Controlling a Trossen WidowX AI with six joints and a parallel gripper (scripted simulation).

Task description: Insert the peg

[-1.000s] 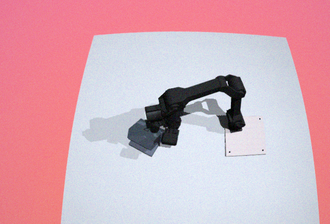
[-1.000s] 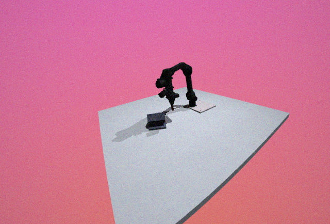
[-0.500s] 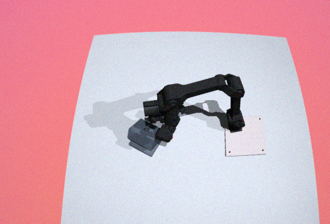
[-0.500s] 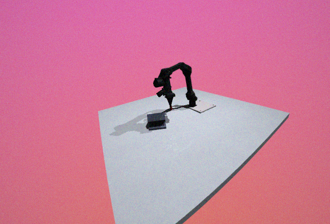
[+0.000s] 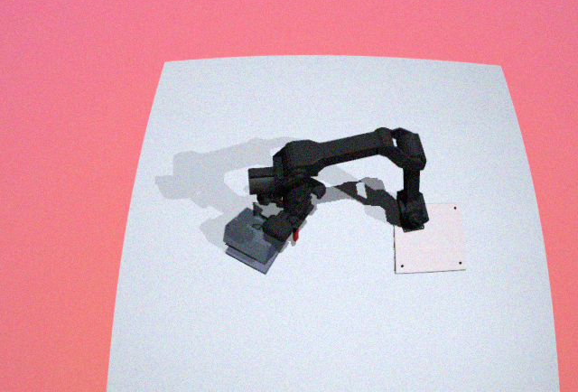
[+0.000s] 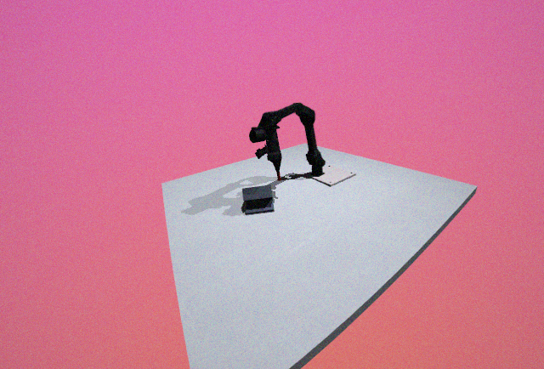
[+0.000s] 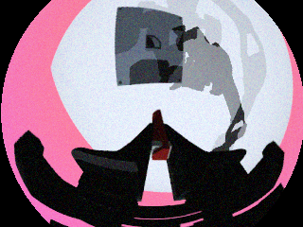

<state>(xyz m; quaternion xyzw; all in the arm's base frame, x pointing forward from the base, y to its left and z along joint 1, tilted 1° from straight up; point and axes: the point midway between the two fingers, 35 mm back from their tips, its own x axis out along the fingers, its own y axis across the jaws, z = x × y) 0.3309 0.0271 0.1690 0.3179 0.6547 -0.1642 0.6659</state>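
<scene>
The sloped panel lies 100 mm ahead of my gripper tip, 40 mm to the right of it and 80 mm below it. Round my gripper tip: peg (20 mm above).
</scene>
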